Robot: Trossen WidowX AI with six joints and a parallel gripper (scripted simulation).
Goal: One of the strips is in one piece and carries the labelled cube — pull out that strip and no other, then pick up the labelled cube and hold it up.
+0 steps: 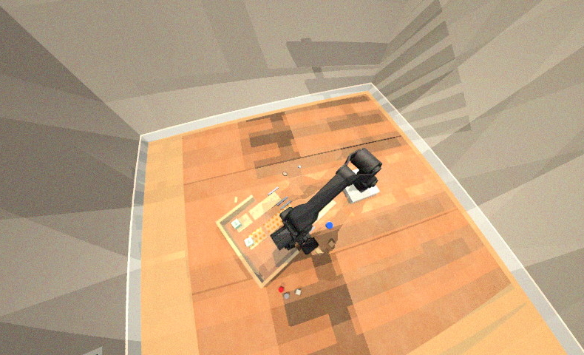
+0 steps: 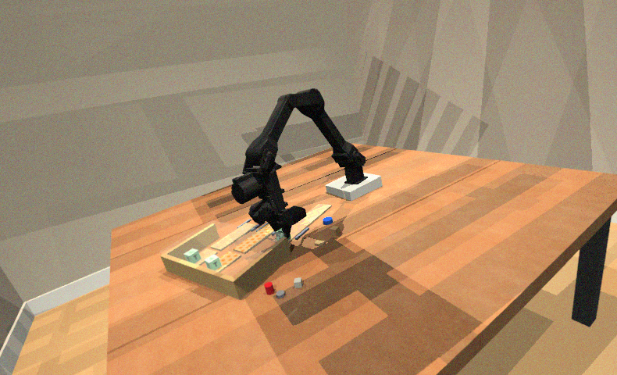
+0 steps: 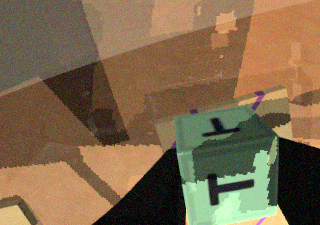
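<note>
Right now my gripper tip is 14 cm past the blue disc, 4 cm to the right of it and 1 cm above it. Round my gripper tip: red cylinder: 17 cm ahead, 15 cm to the left; orange-dotted strip: 3 cm ahead, 10 cm to the right, 1 cm below.
</note>
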